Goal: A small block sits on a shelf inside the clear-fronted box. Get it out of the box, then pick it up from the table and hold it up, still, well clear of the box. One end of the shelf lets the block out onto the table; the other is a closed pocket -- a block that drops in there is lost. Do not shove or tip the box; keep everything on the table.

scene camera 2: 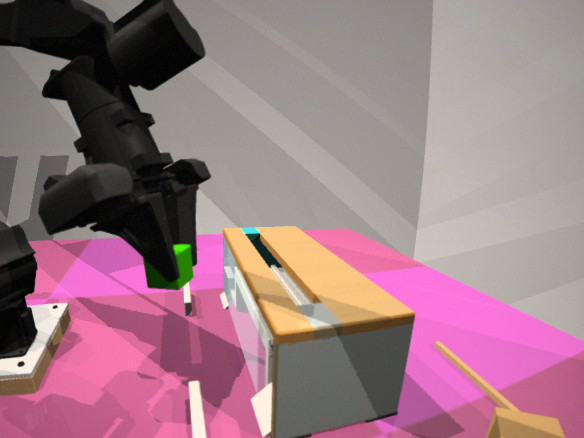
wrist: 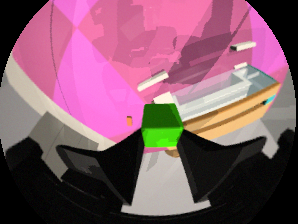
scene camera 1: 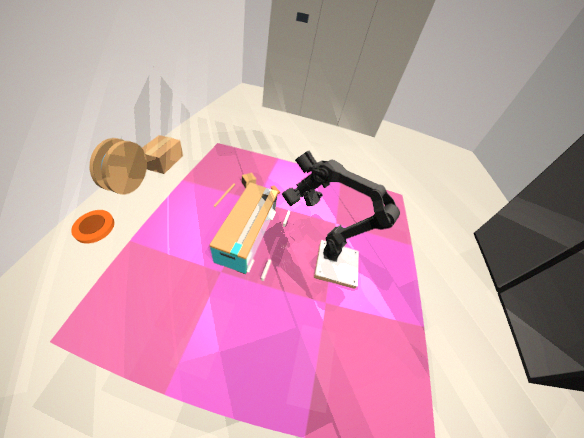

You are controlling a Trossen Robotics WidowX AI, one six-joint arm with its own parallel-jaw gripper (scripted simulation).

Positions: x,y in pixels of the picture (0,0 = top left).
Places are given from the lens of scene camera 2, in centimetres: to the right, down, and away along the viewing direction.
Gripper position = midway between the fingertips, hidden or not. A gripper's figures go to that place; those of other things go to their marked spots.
gripper (scene camera 2: pixel 184 272): -10, 5, 30
box (scene camera 2: pixel 323 344): 3, 11, 30
